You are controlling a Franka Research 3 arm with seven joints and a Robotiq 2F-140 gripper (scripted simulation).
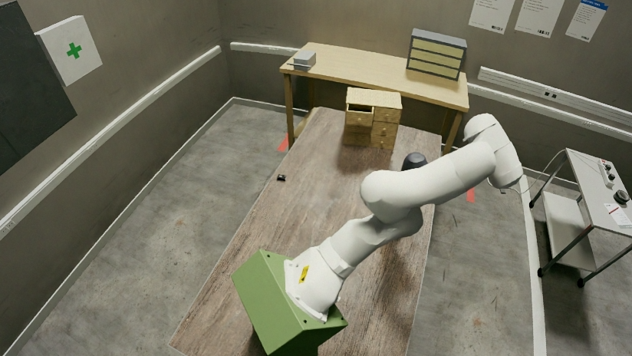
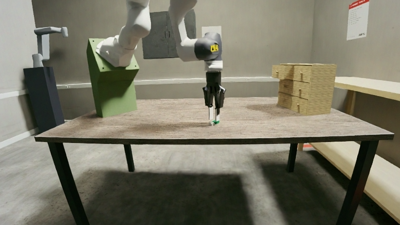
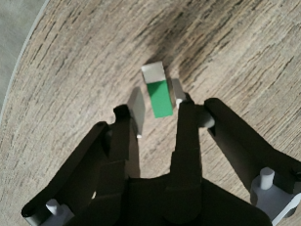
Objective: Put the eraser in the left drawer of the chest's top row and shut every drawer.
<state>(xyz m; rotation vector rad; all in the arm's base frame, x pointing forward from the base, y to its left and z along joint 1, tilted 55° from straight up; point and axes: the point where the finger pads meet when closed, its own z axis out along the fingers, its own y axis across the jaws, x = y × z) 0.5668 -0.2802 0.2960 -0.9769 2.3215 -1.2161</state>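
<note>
The eraser is 10 mm behind my hand and 50 mm below it. Round my hand: small black object 300 mm ahead, 560 mm to the left, 40 mm below.
</note>
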